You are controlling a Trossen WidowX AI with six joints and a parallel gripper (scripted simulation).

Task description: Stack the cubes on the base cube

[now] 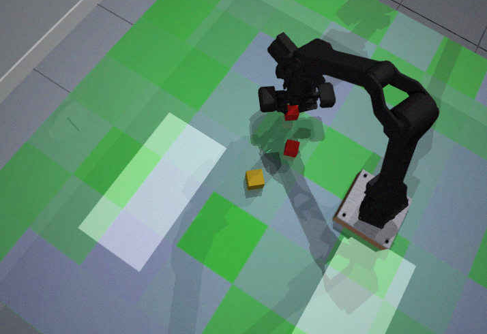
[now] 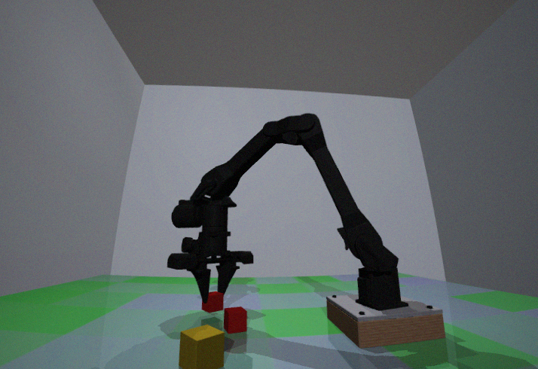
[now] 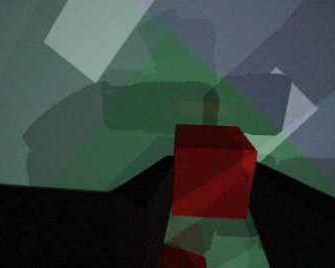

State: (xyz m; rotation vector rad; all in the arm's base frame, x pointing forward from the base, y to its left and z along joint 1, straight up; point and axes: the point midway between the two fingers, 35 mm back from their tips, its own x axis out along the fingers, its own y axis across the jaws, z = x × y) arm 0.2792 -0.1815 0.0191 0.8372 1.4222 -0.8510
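The yellow base cube lies 2 cm ahead of my gripper tip, 21 cm to the left of it and 1 cm below it.
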